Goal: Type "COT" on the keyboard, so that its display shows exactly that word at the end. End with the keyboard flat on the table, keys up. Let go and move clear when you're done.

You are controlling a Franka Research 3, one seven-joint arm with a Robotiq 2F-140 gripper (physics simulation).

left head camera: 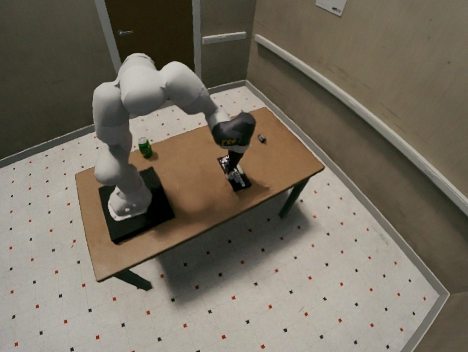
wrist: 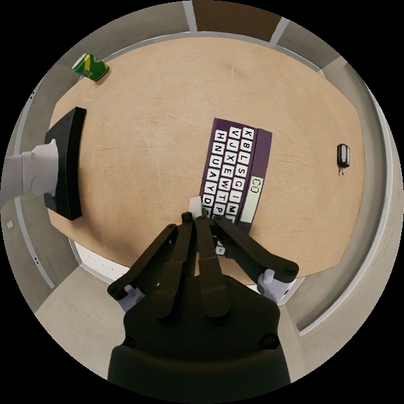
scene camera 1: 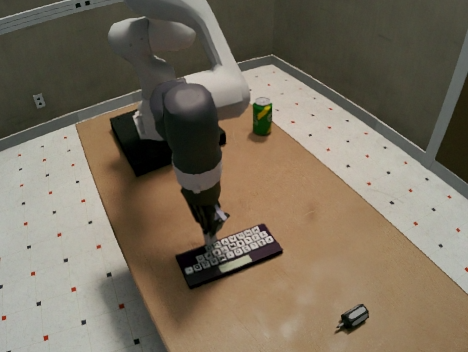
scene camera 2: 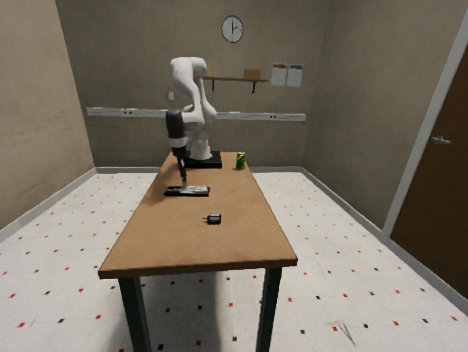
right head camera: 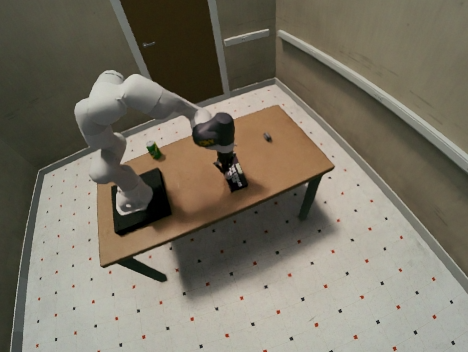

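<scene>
The purple keyboard [left head camera: 239, 181] [right head camera: 237, 182] [scene camera 1: 270, 252] [scene camera 2: 200, 192] [wrist: 262, 145] lies flat on the table [scene camera 1: 320, 220], keys up. Its pale display [scene camera 1: 235, 263] [wrist: 250, 200] reads "CO" in the wrist view. My gripper [scene camera 1: 210, 240] [scene camera 2: 184, 185] [wrist: 196, 204] is shut and empty, pointing down. Its tips are at the keyboard's edge by the O key, beside the D key [wrist: 206, 200]; the O key is partly hidden by the fingers. Whether the tips touch it I cannot tell. The T key [wrist: 222, 196] shows in the middle row. The fingers cover the keyboard's near end in the wrist view.
A green can [left head camera: 145, 148] [right head camera: 153, 150] [scene camera 1: 262, 117] [scene camera 2: 241, 160] [wrist: 91, 67] stands near the arm's black base [scene camera 1: 135, 150] [wrist: 74, 165]. A small dark object with a thin tip [left head camera: 261, 138] [scene camera 1: 355, 316] [scene camera 2: 214, 219] [wrist: 343, 156] lies beyond the keyboard, away from the base.
</scene>
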